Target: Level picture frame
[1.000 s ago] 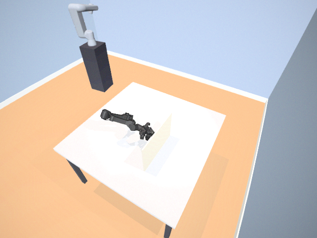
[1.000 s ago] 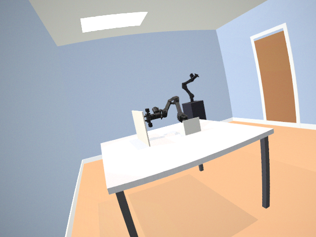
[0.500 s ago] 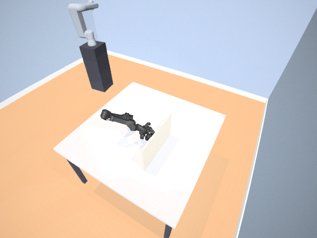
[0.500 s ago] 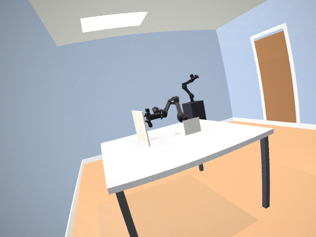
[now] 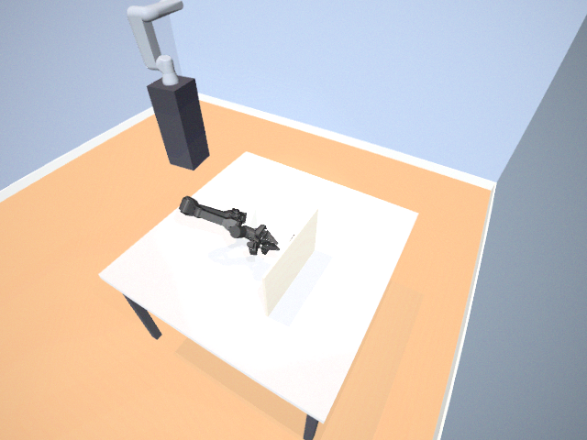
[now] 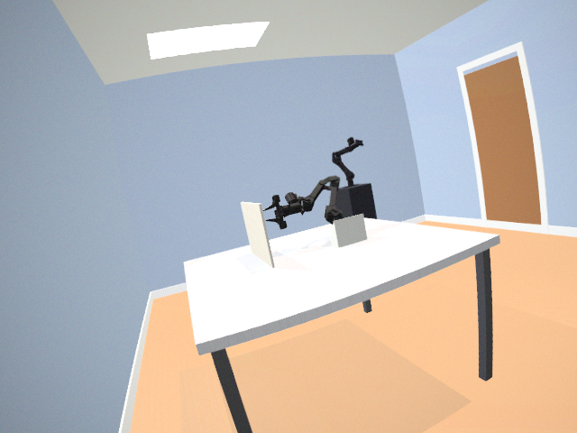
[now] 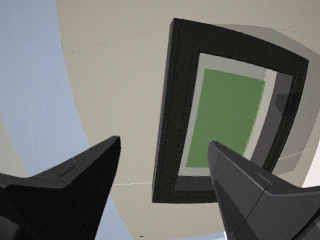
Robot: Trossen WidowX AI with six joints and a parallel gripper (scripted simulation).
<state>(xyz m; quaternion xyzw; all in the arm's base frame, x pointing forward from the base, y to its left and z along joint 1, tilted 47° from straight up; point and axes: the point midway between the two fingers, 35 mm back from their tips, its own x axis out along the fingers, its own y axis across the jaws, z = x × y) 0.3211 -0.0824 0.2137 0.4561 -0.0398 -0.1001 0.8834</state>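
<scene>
The picture frame is 5 cm ahead of my gripper tip, 2 cm to the left of it and 6 cm below it. Also, from my gripper tip: cream wall panel: 6 cm ahead, 7 cm below.
</scene>
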